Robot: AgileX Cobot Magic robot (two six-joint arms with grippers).
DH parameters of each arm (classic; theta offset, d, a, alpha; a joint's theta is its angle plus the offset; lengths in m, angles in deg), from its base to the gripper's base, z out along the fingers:
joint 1: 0 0.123 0 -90
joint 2: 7.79 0 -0.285 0
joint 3: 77.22 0 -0.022 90
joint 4: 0 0.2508 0 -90
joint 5: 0 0 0.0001 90
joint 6: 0 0.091 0 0
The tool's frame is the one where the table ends.
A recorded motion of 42 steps. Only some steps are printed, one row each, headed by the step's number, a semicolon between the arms.
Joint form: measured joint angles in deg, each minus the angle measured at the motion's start. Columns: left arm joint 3, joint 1, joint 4, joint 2, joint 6, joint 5; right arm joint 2, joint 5, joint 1, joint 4, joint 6, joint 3.
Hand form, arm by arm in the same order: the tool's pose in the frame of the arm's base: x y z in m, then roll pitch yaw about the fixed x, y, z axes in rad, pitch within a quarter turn. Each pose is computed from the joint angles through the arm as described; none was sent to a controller.
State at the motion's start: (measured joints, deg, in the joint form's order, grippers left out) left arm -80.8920 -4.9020 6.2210 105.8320 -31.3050 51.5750; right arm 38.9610 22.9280 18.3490 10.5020 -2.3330 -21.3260
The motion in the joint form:
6: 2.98 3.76 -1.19 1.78 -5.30 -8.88; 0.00 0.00 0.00 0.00 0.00 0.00
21: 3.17 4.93 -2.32 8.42 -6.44 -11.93; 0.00 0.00 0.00 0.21 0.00 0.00
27: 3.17 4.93 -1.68 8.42 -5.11 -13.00; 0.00 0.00 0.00 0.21 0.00 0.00
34: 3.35 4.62 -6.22 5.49 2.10 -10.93; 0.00 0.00 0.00 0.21 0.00 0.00
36: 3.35 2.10 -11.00 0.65 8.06 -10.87; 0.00 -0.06 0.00 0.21 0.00 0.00
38: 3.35 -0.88 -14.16 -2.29 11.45 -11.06; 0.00 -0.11 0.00 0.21 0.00 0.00
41: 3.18 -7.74 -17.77 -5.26 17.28 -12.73; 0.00 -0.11 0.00 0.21 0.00 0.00
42: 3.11 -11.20 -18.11 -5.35 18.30 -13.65; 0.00 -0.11 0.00 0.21 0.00 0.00
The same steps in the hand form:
6: 0.3943 -0.0024 0.2118 -2.9657 0.3617 -2.5431; 0.1198 0.0466 0.2447 2.8944 0.9355 -3.0382
21: 0.4058 0.0042 0.1661 -2.9836 0.2935 -2.5042; 0.1197 0.0467 0.2447 2.8885 0.9347 -3.0438
27: 0.4074 0.0047 0.1667 -2.9869 0.3174 -2.5341; 0.1197 0.0467 0.2447 2.8885 0.9347 -3.0438
34: 0.4009 -0.0020 0.1853 -2.9605 0.3116 -2.6083; 0.1197 0.0467 0.2447 2.8885 0.9347 -3.0438
36: 0.3935 -0.0242 0.2190 -2.8836 0.3694 -2.6853; 0.1198 0.0467 0.2448 2.8882 0.9357 -3.0442
38: 0.3864 -0.0473 0.2396 -2.8304 0.4096 -2.7482; 0.1199 0.0467 0.2449 2.8879 0.9366 -3.0446
41: 0.3736 -0.0955 0.2624 -2.7772 0.4912 -2.9057; 0.1199 0.0467 0.2449 2.8879 0.9366 -3.0446
42: 0.3682 -0.1183 0.2643 -2.7723 0.5122 -2.9734; 0.1199 0.0467 0.2449 2.8879 0.9366 -3.0446

